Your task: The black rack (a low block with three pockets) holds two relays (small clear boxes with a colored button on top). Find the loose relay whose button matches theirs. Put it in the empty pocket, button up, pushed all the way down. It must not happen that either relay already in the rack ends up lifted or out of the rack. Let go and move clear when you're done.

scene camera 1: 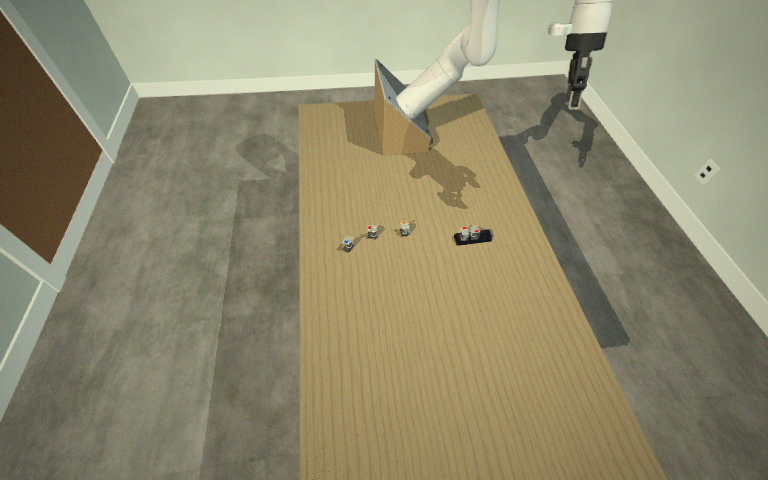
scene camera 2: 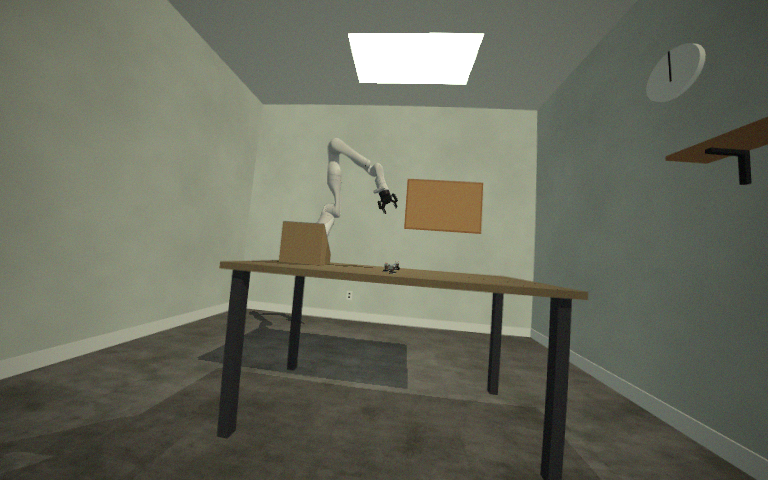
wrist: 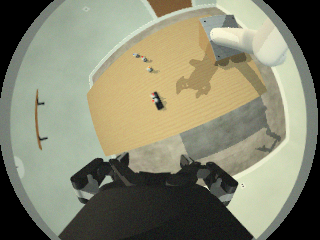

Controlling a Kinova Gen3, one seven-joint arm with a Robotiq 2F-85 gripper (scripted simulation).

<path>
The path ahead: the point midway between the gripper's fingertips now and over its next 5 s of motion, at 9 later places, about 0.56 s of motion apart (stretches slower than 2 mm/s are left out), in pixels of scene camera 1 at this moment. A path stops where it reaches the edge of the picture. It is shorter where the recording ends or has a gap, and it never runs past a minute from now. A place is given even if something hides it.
My gripper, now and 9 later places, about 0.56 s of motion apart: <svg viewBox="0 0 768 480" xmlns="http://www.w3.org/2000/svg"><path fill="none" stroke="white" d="M571 105L567 116L534 172L509 207L503 214L501 217L499 219L486 223L456 226L416 224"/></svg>
</path>
